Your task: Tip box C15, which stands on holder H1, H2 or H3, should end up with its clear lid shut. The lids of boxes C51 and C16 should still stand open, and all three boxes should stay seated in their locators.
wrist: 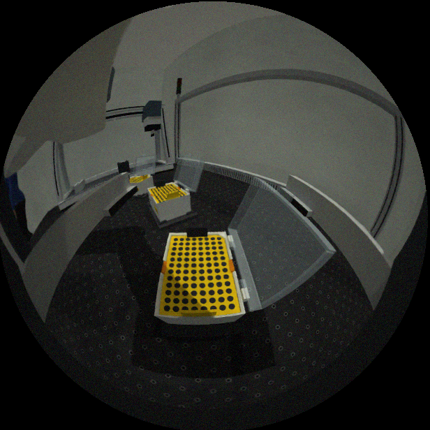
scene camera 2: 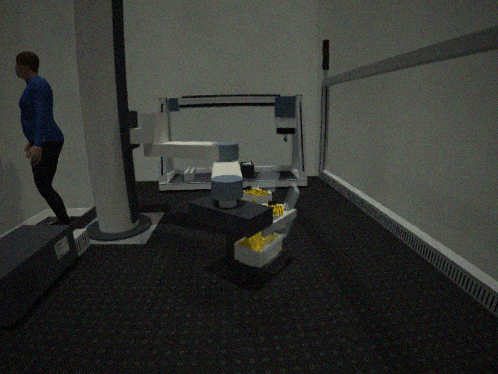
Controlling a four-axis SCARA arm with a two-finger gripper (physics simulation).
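Pixels of known places: arm's base at its link origin: (scene camera 2: 120,229).
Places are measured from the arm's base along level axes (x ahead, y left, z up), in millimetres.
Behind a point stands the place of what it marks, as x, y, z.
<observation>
The nearest white tip box (scene camera 2: 257,254) @(500, -324, 63) (wrist: 201,275) has yellow, dark-holed contents; its clear lid (wrist: 282,247) stands open, leaning outward on the right. The middle box (scene camera 2: 275,210) @(597, -16, 66) (wrist: 171,201) has its clear lid (scene camera 2: 292,197) @(662, -8, 112) (wrist: 189,174) raised. The farthest box (scene camera 2: 258,196) @(551, 141, 73) (wrist: 141,185) also has a raised clear lid (wrist: 146,164). Box and holder labels are unreadable, so I cannot tell which is C15, C51 or C16. The boxes look upright. My gripper (wrist: 209,176) is open and empty, its fingers wide apart above the nearest box and either side of its lid. In the scene view its body partly hides the boxes.
A gantry frame (scene camera 2: 299,145) @(814, 504, 240) (wrist: 59,172) stands at the back. The thick arm column (scene camera 2: 102,150) @(14, -74, 317) is on the left, with a person (scene camera 2: 40,115) beyond it and a dark bench-like unit (scene camera 2: 30,265) @(-35, -443, 108) in front. A low grille (scene camera 2: 400,230) @(1004, -195, 39) runs along the right wall.
</observation>
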